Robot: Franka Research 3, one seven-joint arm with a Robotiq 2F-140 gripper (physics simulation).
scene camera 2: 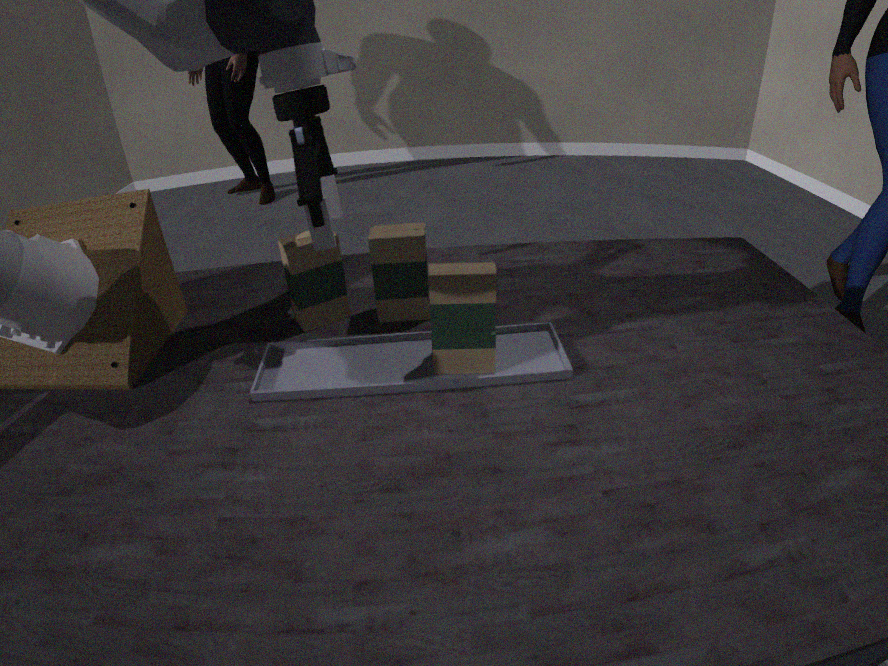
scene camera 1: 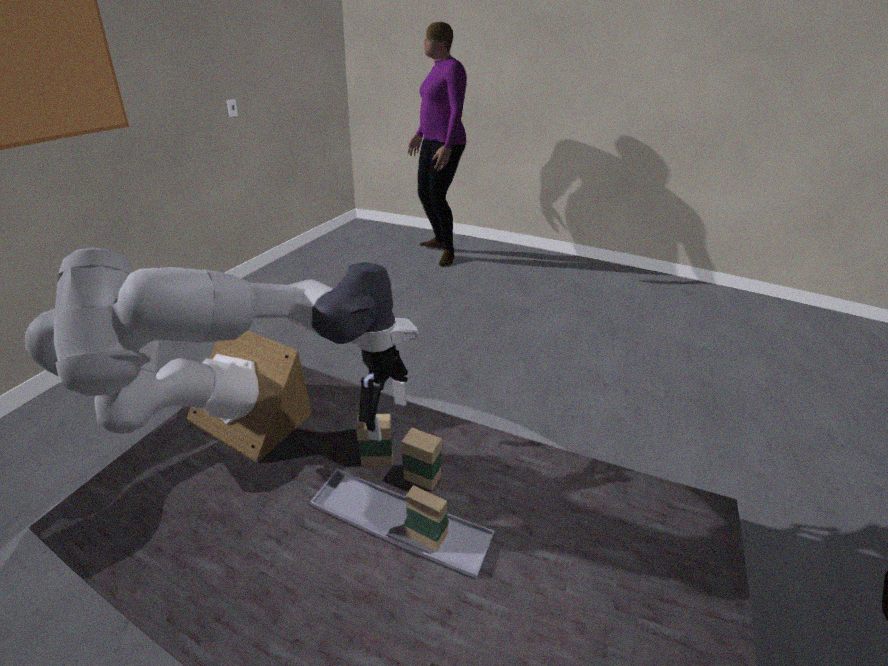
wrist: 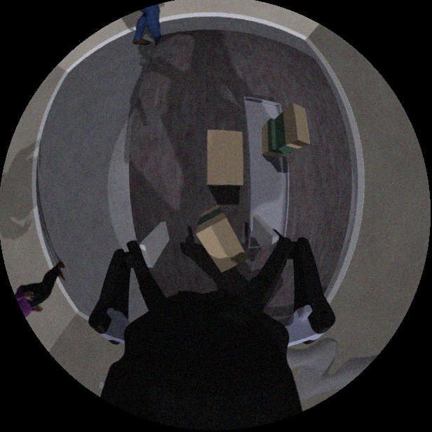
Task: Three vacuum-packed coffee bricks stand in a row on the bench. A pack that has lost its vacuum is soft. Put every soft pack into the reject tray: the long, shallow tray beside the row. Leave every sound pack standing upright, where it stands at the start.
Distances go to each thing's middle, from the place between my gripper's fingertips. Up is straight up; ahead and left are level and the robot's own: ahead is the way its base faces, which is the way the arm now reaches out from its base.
The grey reject tray [scene camera 2: 400, 361] is 150 mm to the right of my hand, 150 mm below it and 120 mm ahead of it.
